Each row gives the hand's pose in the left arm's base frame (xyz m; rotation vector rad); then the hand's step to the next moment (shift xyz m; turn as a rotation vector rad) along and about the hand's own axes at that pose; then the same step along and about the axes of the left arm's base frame.
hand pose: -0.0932 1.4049 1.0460 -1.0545 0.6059 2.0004
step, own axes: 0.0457 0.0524 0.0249 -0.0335 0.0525 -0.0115
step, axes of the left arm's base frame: -0.0702 0.0058 -0.0221 -0.0254 -0.0525 0.0246
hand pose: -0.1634 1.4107 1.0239 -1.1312 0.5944 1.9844
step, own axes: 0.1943 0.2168 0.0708 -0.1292 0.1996 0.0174
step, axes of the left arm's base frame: -0.2710 -0.0059 -0.1277 -0.1273 -0.1577 0.1255
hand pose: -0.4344 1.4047 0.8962 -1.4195 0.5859 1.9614
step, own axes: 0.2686 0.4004 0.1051 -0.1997 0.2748 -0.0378
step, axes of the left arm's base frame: -0.4141 -0.1442 -0.2263 -0.1296 -0.2642 0.1739
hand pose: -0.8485 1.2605 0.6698 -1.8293 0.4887 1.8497
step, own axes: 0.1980 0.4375 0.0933 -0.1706 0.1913 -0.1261
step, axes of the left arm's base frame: -0.3231 -0.2856 -0.2310 -0.0089 -0.2437 0.1487
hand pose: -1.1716 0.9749 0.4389 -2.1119 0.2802 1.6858
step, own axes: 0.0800 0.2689 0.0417 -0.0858 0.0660 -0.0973
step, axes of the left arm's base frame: -0.1271 -0.2129 -0.1377 0.0376 -0.1107 0.0867
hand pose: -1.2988 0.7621 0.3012 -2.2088 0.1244 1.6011
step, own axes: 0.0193 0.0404 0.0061 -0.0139 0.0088 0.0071
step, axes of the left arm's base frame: -0.0112 -0.0314 -0.0304 -0.0137 -0.0076 0.0087
